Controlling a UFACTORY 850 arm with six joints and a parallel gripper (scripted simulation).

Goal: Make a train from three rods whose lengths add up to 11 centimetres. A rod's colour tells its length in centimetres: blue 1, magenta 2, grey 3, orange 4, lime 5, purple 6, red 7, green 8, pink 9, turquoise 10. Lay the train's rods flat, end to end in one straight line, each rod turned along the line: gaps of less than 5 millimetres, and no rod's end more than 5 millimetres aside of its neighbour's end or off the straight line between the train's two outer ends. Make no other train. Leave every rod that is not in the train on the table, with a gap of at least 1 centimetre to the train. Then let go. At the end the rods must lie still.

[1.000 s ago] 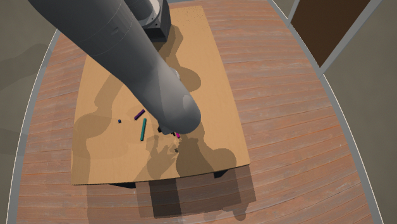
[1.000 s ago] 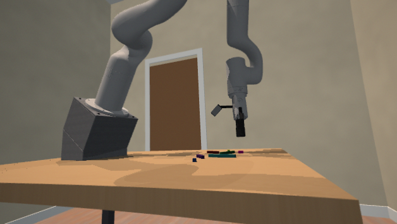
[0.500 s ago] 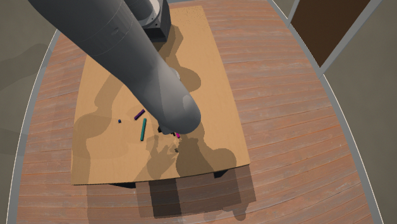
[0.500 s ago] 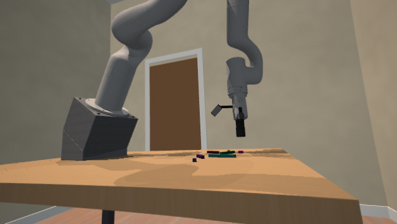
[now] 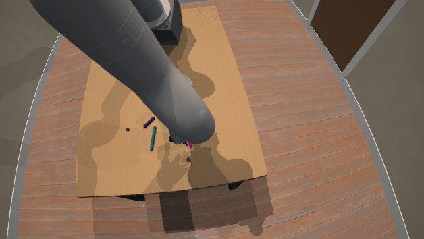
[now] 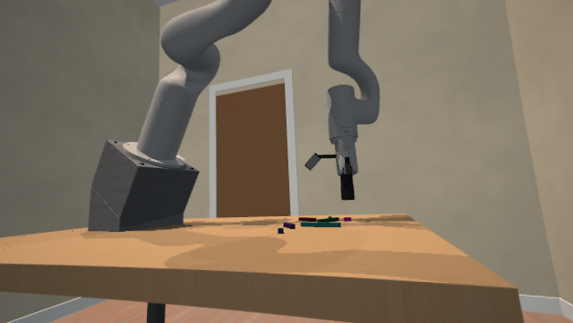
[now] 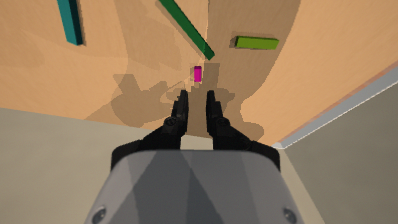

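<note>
Right now the magenta rod is 70 mm below my hand and 10 mm behind it. Also, from my hand: red rod (130 mm behind, 70 mm below); then green rod (70 mm below, 50 mm behind, 30 mm to the right); then lime rod (70 mm below, 70 mm behind, 50 mm to the left).
</note>
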